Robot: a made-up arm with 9 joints. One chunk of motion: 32 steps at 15 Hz.
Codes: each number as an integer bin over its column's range. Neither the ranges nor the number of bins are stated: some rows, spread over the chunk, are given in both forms.
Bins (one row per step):
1: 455 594 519 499 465 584 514 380 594
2: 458 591 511 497 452 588 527 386 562
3: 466 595 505 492 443 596 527 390 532
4: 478 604 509 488 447 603 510 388 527
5: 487 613 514 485 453 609 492 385 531
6: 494 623 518 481 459 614 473 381 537
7: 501 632 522 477 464 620 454 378 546
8: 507 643 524 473 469 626 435 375 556
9: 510 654 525 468 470 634 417 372 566
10: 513 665 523 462 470 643 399 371 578
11: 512 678 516 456 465 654 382 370 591
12: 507 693 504 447 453 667 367 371 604
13: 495 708 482 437 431 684 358 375 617
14: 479 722 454 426 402 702 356 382 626
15: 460 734 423 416 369 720 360 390 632
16: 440 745 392 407 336 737 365 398 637
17: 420 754 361 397 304 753 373 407 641
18: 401 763 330 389 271 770 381 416 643
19: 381 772 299 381 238 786 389 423 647
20: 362 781 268 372 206 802 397 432 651
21: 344 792 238 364 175 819 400 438 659
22: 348 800 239 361 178 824 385 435 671
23: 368 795 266 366 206 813 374 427 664
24: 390 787 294 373 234 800 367 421 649
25: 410 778 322 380 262 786 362 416 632
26: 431 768 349 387 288 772 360 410 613
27: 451 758 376 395 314 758 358 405 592
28: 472 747 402 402 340 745 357 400 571
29: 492 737 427 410 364 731 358 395 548
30: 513 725 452 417 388 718 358 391 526
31: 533 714 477 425 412 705 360 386 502
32: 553 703 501 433 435 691 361 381 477
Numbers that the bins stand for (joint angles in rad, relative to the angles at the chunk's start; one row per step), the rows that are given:
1: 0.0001 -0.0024 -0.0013 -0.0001 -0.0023 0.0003 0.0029 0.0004 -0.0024
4: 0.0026 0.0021 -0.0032 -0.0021 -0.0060 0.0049 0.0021 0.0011 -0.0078
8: 0.0058 0.0196 -0.0003 -0.0048 -0.0014 0.0104 -0.0129 0.0000 -0.0055
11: 0.0064 0.0354 -0.0019 -0.0078 -0.0023 0.0171 -0.0235 -0.0004 -0.0027
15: 0.0007 0.0606 -0.0195 -0.0150 -0.0224 0.0330 -0.0279 0.0012 0.0006
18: -0.0058 0.0737 -0.0372 -0.0199 -0.0430 0.0450 -0.0237 0.0033 0.0015
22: -0.0117 0.0904 -0.0545 -0.0250 -0.0626 0.0580 -0.0229 0.0048 0.0037
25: -0.0049 0.0805 -0.0388 -0.0215 -0.0449 0.0488 -0.0275 0.0033 0.0006
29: 0.0042 0.0620 -0.0188 -0.0161 -0.0235 0.0356 -0.0283 0.0016 -0.0061
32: 0.0109 0.0467 -0.0047 -0.0120 -0.0086 0.0260 -0.0277 0.0005 -0.0118
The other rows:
2: 0.0004 -0.0038 -0.0028 -0.0005 -0.0050 0.0013 0.0055 0.0009 -0.0050
3: 0.0013 -0.0020 -0.0040 -0.0014 -0.0069 0.0032 0.0055 0.0012 -0.0074
5: 0.0036 0.0061 -0.0022 -0.0026 -0.0048 0.0063 -0.0015 0.0008 -0.0075
6: 0.0044 0.0106 -0.0015 -0.0033 -0.0035 0.0075 -0.0053 0.0005 -0.0070
7: 0.0052 0.0147 -0.0007 -0.0041 -0.0025 0.0089 -0.0091 0.0003 -0.0063
9: 0.0062 0.0246 -0.0002 -0.0057 -0.0012 0.0123 -0.0165 -0.0002 -0.0047
10: 0.0065 0.0295 -0.0005 -0.0068 -0.0012 0.0145 -0.0201 -0.0003 -0.0037
12: 0.0058 0.0422 -0.0041 -0.0095 -0.0048 0.0202 -0.0265 -0.0003 -0.0016
13: 0.0045 0.0489 -0.0083 -0.0113 -0.0094 0.0243 -0.0283 0.0000 -0.0006
14: 0.0027 0.0552 -0.0137 -0.0132 -0.0155 0.0286 -0.0287 0.0006 0.0001
16: -0.0016 0.0656 -0.0254 -0.0167 -0.0294 0.0371 -0.0269 0.0019 0.0010
17: -0.0038 0.0696 -0.0313 -0.0185 -0.0361 0.0409 -0.0253 0.0026 0.0013
19: -0.0080 0.0777 -0.0431 -0.0214 -0.0500 0.0488 -0.0221 0.0039 0.0018
20: -0.0101 0.0818 -0.0490 -0.0230 -0.0567 0.0527 -0.0205 0.0046 0.0021
21: -0.0121 0.0868 -0.0547 -0.0244 -0.0632 0.0568 -0.0199 0.0051 0.0028
23: -0.0095 0.0881 -0.0494 -0.0241 -0.0567 0.0553 -0.0251 0.0042 0.0032
24: -0.0071 0.0845 -0.0441 -0.0228 -0.0508 0.0522 -0.0265 0.0037 0.0020
26: -0.0025 0.0759 -0.0336 -0.0203 -0.0395 0.0455 -0.0279 0.0028 -0.0009
27: -0.0003 0.0714 -0.0285 -0.0188 -0.0340 0.0421 -0.0283 0.0024 -0.0026
28: 0.0020 0.0665 -0.0235 -0.0176 -0.0285 0.0390 -0.0285 0.0020 -0.0043
30: 0.0065 0.0566 -0.0140 -0.0149 -0.0184 0.0325 -0.0283 0.0013 -0.0079
31: 0.0087 0.0516 -0.0093 -0.0134 -0.0134 0.0294 -0.0279 0.0009 -0.0098

